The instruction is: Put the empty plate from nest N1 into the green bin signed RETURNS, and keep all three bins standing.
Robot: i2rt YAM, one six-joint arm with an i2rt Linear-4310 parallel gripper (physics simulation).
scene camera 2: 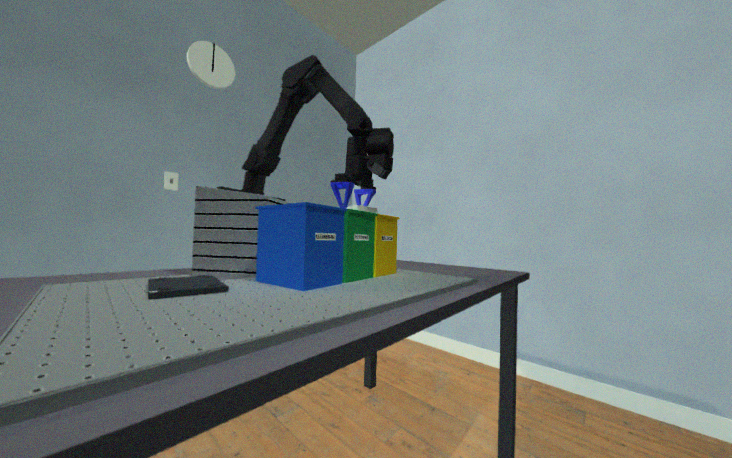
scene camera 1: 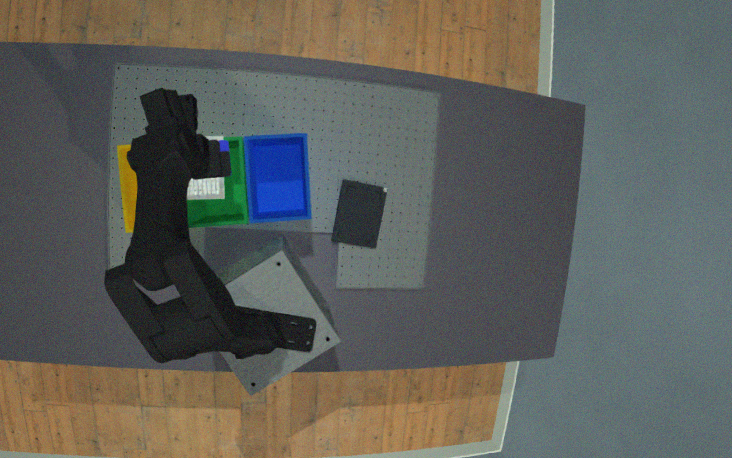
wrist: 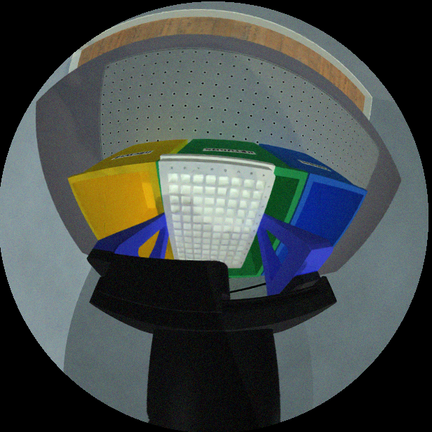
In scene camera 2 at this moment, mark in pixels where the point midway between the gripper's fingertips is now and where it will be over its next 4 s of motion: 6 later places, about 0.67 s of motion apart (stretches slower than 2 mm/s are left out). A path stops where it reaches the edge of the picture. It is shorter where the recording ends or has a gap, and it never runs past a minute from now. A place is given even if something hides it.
My gripper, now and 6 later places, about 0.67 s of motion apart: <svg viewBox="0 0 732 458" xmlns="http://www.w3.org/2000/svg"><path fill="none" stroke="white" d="M352 212L349 211L350 215L357 216L359 217L358 212L354 206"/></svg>
